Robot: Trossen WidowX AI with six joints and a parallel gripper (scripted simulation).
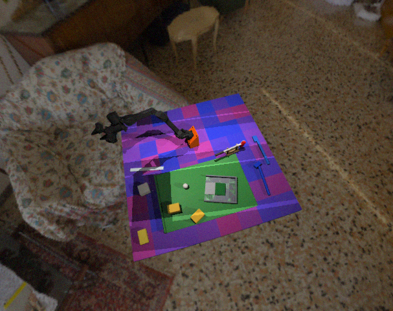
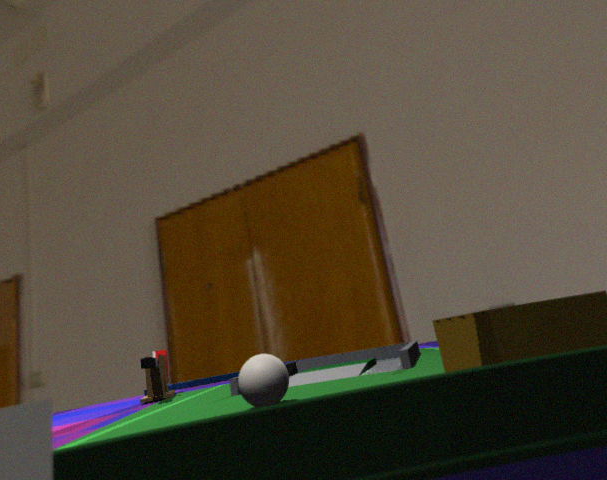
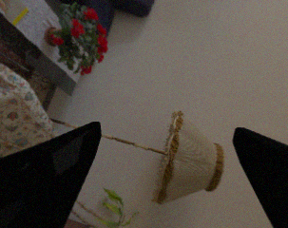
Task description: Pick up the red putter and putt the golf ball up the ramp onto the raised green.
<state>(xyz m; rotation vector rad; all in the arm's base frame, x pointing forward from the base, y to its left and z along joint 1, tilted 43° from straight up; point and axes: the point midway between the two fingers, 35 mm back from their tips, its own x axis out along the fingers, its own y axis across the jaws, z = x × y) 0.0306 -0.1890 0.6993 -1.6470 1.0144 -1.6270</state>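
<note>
Now: gripper tip 950 mm to the right of the tan stand, 450 mm above it and 190 mm short of it. Also, from my gripper tip: white bar (480 mm below, 190 mm to the left, 90 mm ahead); then white block (460 mm below, 270 mm ahead, 140 mm to the left); then white golf ball (470 mm to the left, 460 mm below, 360 mm ahead).
</note>
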